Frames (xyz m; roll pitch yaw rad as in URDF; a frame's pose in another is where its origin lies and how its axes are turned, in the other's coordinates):
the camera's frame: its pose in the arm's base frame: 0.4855 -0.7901 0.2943 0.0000 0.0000 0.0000
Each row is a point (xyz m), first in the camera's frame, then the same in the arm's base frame.
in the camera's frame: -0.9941 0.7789 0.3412
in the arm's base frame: -0.5086 -0.0112 0.6355
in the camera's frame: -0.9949 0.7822 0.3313
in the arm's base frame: -0.5094 -0.0079 0.6256
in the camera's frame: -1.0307 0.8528 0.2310
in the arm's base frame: -0.5452 0.0627 0.5253
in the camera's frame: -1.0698 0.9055 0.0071
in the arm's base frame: -0.5843 0.1154 0.3014
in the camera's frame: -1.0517 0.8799 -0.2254
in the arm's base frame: -0.5662 0.0898 0.0689
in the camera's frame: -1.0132 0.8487 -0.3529
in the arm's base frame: -0.5277 0.0586 -0.0586
